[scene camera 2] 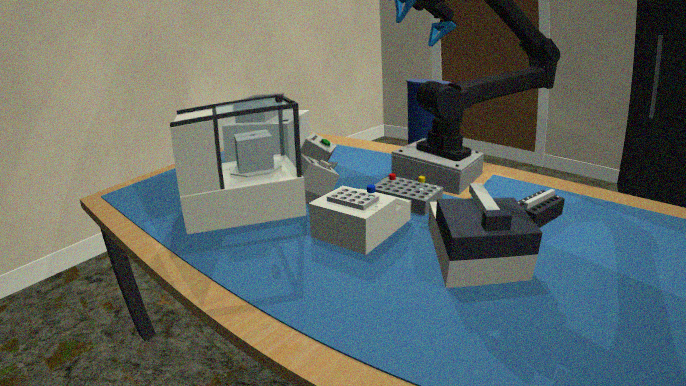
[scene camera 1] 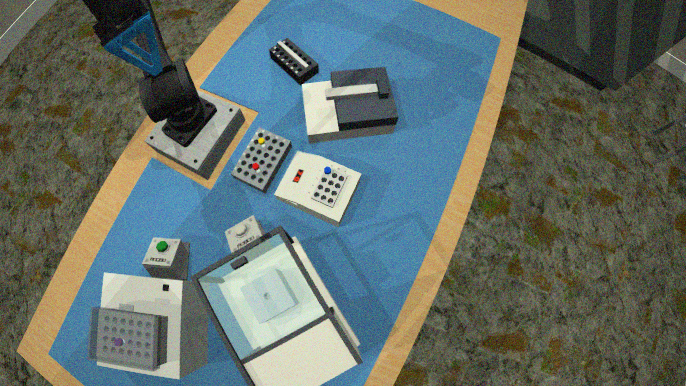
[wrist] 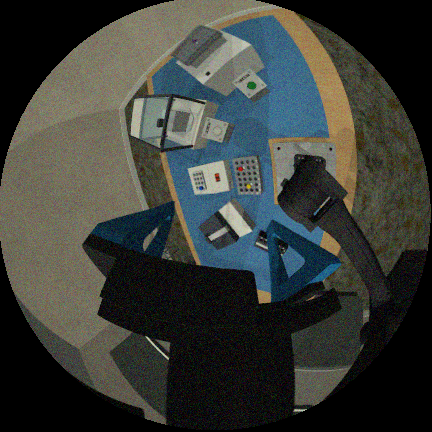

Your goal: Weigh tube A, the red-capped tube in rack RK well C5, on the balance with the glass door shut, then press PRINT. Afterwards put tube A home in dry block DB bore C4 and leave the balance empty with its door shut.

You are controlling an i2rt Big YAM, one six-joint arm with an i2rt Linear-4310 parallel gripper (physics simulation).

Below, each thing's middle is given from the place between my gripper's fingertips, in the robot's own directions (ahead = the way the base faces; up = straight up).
Scene:
Now: the green-button box [scene camera 1: 166,258] 40 mm ahead of my hand, 280 mm to the right of it and 300 mm below it. From my hand the other things lie so: white and dark grey device [scene camera 1: 356,103] (190 mm ahead, 250 mm to the left, 290 mm below).

